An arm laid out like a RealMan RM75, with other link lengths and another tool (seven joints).
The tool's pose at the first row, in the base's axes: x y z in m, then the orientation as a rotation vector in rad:
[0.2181, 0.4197, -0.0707, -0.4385, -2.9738, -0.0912]
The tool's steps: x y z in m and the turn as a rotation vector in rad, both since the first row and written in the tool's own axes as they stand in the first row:
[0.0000, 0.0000, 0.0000, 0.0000, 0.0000, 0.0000]
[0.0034, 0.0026, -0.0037, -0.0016, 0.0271, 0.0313]
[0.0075, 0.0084, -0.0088, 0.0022, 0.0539, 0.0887]
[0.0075, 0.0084, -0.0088, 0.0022, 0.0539, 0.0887]
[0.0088, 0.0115, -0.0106, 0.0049, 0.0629, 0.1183]
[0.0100, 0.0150, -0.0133, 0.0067, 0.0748, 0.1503]
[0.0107, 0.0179, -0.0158, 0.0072, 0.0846, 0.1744]
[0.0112, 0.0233, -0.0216, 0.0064, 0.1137, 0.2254]
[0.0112, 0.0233, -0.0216, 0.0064, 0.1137, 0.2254]
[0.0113, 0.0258, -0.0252, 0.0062, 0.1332, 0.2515]
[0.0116, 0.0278, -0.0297, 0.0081, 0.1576, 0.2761]
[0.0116, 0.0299, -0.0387, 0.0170, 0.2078, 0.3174]
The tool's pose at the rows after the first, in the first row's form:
[0.2181, 0.4197, -0.0707, -0.4385, -2.9738, -0.0912]
[0.2161, 0.4229, -0.0665, -0.4799, -2.9394, -0.0956]
[0.2145, 0.4292, -0.0606, -0.5577, -2.8966, -0.0892]
[0.2145, 0.4292, -0.0606, -0.5577, -2.8966, -0.0892]
[0.2144, 0.4323, -0.0585, -0.5981, -2.8784, -0.0839]
[0.2146, 0.4358, -0.0555, -0.6410, -2.8561, -0.0802]
[0.2151, 0.4386, -0.0528, -0.6729, -2.8382, -0.0789]
[0.2169, 0.4434, -0.0468, -0.7375, -2.7913, -0.0803]
[0.2169, 0.4434, -0.0468, -0.7375, -2.7913, -0.0803]
[0.2180, 0.4456, -0.0431, -0.7686, -2.7624, -0.0815]
[0.2189, 0.4472, -0.0386, -0.7955, -2.7290, -0.0808]
[0.2206, 0.4485, -0.0296, -0.8359, -2.6632, -0.0732]

